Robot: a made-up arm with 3 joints. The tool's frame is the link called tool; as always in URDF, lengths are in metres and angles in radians. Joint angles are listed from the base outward.
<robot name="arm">
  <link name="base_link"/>
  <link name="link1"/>
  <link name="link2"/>
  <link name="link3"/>
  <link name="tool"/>
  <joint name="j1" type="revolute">
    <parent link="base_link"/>
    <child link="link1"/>
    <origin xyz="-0.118 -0.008 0.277" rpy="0 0 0"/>
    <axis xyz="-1 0 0"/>
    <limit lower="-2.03" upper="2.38"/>
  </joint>
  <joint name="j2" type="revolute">
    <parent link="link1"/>
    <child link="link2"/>
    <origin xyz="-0.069 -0.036 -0.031" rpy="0 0 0"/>
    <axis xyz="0 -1 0"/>
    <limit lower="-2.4" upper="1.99"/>
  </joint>
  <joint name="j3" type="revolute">
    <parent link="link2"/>
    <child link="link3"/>
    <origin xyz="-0.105 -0.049 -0.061" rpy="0 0 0"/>
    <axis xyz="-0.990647 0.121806 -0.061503"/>
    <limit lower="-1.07" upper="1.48"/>
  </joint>
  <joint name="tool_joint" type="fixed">
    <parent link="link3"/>
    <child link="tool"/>
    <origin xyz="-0.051 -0.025 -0.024" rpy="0 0 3.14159"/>
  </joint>
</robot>
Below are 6 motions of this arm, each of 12 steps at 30 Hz.
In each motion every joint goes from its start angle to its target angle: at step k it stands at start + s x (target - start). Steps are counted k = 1, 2, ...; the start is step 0. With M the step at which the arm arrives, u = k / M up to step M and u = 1 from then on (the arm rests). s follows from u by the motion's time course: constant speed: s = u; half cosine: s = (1 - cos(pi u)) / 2; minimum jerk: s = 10 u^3 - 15 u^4 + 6 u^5.
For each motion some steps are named. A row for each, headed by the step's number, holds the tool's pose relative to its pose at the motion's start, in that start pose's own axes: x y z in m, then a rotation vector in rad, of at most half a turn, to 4 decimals.
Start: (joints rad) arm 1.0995 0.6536 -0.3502
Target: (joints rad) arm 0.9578 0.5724 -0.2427
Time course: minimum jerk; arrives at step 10
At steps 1, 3, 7, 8, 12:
1: 0.0001 -0.0002 0.0000 0.0000 -0.0005 -0.0010
3: 0.0026 -0.0041 -0.0007 -0.0006 -0.0095 -0.0193
7: 0.0125 -0.0215 -0.0027 -0.0056 -0.0529 -0.0947
8: 0.0139 -0.0243 -0.0029 -0.0067 -0.0603 -0.1058
12: 0.0146 -0.0258 -0.0030 -0.0074 -0.0644 -0.1119

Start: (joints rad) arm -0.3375 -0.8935 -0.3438
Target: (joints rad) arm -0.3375 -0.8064 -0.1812
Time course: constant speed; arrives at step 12
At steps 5, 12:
5: -0.0029 0.0033 -0.0032 0.0676 0.0263 0.0068
12: -0.0072 0.0076 -0.0074 0.1620 0.0644 0.0124

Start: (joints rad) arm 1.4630 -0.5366 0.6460
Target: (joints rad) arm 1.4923 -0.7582 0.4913
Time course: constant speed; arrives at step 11
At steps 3, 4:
3: 0.0045 0.0054 0.0068 -0.0318 -0.0465 0.0335
4: 0.0059 0.0072 0.0091 -0.0425 -0.0623 0.0441

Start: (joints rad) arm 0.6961 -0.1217 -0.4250
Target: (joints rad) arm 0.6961 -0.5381 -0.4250
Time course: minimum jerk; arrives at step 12
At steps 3, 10, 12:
3: 0.0036 -0.0029 0.0063 -0.0006 -0.0393 -0.0176
10: 0.0214 -0.0286 0.0629 -0.0059 -0.3664 -0.1643
12: 0.0217 -0.0297 0.0654 -0.0061 -0.3799 -0.1704

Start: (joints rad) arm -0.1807 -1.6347 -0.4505
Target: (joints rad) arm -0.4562 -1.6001 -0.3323
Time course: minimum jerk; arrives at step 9
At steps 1, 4, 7, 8, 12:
1: -0.0003 0.0004 0.0002 0.0014 -0.0012 0.0030
4: -0.0124 0.0140 0.0054 0.0467 -0.0381 0.1024
7: -0.0315 0.0303 0.0116 0.1070 -0.0813 0.2407
8: -0.0340 0.0321 0.0123 0.1143 -0.0860 0.2579
12: -0.0344 0.0325 0.0124 0.1156 -0.0868 0.2609

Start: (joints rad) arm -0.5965 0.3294 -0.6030
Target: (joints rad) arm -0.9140 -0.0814 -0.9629
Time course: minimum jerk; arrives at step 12
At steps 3, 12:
3: 0.0045 -0.0079 -0.0009 -0.0679 -0.0226 -0.0323
12: 0.0276 -0.0739 0.0111 -0.6660 -0.1985 -0.3182

